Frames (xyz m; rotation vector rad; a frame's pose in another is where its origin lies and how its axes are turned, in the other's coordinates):
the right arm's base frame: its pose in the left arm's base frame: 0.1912 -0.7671 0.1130 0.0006 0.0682 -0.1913
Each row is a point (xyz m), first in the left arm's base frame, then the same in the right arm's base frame.
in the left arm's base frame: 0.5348 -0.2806 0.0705
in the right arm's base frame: 0.2470 0.5432 -0.0226
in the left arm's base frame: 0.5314 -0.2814 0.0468
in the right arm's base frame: 0.2454 0.5419 -0.0465
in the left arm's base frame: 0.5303 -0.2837 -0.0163
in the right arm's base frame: 0.2491 0.5398 -0.1095
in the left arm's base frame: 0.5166 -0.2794 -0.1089
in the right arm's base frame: 0.2411 0.5419 -0.2028
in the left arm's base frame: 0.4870 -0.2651 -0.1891
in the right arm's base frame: 0.2148 0.5508 -0.2849
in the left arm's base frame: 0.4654 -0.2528 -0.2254
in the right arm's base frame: 0.1938 0.5590 -0.3227
